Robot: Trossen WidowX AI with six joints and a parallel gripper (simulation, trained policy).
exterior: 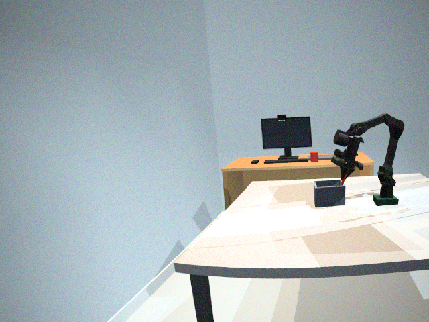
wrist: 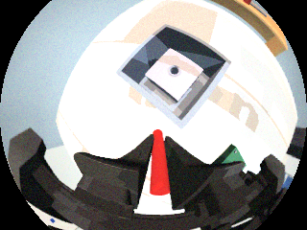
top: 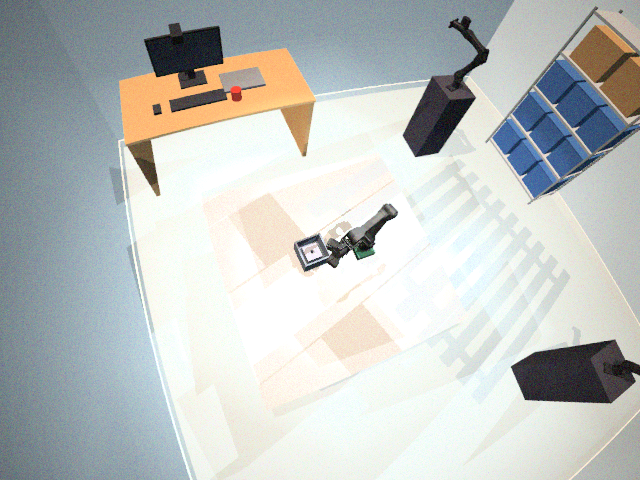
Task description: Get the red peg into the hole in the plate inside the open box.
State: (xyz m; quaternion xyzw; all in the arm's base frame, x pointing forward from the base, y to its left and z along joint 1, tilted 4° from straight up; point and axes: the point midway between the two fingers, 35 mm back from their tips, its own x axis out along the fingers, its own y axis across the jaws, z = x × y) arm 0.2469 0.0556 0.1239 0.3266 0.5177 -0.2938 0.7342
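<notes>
The red peg is 20 mm above my gripper tip, 10 mm to the left of it and 10 mm behind it. The rest, counted from my gripper tip: blue-grey box (110 mm below, 100 mm to the right, 70 mm ahead).
</notes>
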